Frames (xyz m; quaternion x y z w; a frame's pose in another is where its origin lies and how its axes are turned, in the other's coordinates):
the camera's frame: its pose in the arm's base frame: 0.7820 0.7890 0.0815 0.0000 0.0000 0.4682 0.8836
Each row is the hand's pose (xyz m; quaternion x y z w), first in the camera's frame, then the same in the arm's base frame.
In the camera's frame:
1: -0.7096 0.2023 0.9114 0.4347 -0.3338 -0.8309 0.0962
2: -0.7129 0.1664 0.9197 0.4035 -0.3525 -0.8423 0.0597
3: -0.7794 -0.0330 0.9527 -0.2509 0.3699 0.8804 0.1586
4: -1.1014 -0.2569 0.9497 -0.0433 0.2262 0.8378 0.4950
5: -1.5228 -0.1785 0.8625 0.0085 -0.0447 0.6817 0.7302
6: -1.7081 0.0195 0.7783 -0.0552 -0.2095 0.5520 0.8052
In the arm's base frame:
1: 0.2161 0.3155 0.9929 0.5404 -0.0914 -0.6891 0.4740
2: 0.2440 0.2926 1.0012 0.5216 -0.1225 -0.7163 0.4471
3: 0.3716 0.1256 1.0342 0.3949 -0.2094 -0.8522 0.2721
4: 0.3761 -0.2666 1.0312 -0.1442 0.1796 0.9721 0.0451
5: 0.0746 -0.5713 0.9440 0.0284 -0.0355 0.9443 0.3260
6: -0.1933 -0.6134 0.8598 0.0493 -0.2110 0.8648 0.4530

